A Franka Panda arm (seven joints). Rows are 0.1 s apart.
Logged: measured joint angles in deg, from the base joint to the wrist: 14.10, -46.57, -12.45, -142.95, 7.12, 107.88, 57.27; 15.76, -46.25, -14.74, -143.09, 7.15, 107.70, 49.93; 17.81, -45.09, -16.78, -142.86, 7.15, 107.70, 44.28; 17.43, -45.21, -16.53, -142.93, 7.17, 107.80, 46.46; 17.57, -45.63, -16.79, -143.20, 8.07, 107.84, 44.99; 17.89, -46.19, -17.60, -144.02, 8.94, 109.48, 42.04; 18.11, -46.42, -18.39, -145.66, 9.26, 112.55, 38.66; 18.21, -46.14, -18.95, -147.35, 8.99, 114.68, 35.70; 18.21, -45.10, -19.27, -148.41, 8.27, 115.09, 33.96
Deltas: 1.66, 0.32, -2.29, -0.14, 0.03, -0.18, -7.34; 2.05, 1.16, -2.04, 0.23, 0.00, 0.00, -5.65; -0.38, -0.12, 0.25, -0.07, 0.02, 0.10, 2.18; 0.14, -0.42, -0.26, -0.27, 0.90, 0.04, -1.47; 0.32, -0.56, -0.81, -0.82, 0.87, 1.64, -2.95; 0.22, -0.23, -0.79, -1.64, 0.32, 3.07, -3.38; 0.10, 0.28, -0.56, -1.69, -0.27, 2.13, -2.96; 0.00, 1.04, -0.32, -1.06, -0.72, 0.41, -1.74
